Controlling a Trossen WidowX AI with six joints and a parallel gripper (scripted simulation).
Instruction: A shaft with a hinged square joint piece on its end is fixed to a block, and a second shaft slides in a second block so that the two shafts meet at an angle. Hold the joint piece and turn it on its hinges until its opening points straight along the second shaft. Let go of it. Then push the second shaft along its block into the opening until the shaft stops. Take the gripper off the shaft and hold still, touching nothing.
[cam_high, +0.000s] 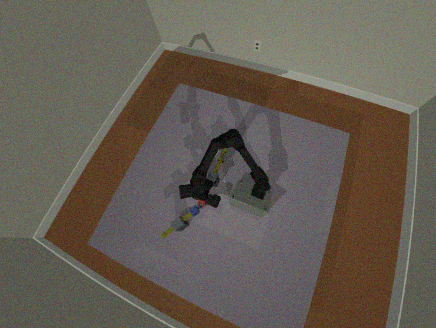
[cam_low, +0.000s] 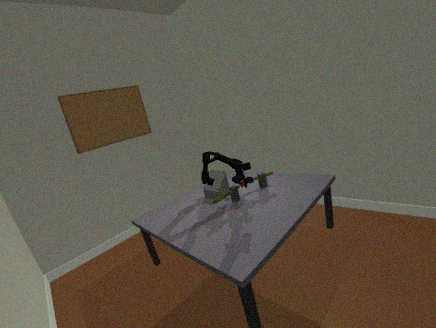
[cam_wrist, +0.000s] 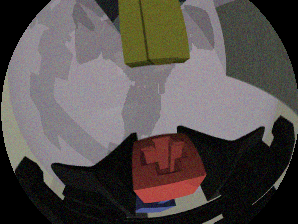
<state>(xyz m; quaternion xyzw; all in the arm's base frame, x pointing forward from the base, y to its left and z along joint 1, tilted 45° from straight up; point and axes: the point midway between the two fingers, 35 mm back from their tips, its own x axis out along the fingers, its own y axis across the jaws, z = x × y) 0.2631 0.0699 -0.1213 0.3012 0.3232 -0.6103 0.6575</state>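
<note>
Right now my gripper tip is 4 cm below the red square joint piece and 1 cm to the right of it.
</note>
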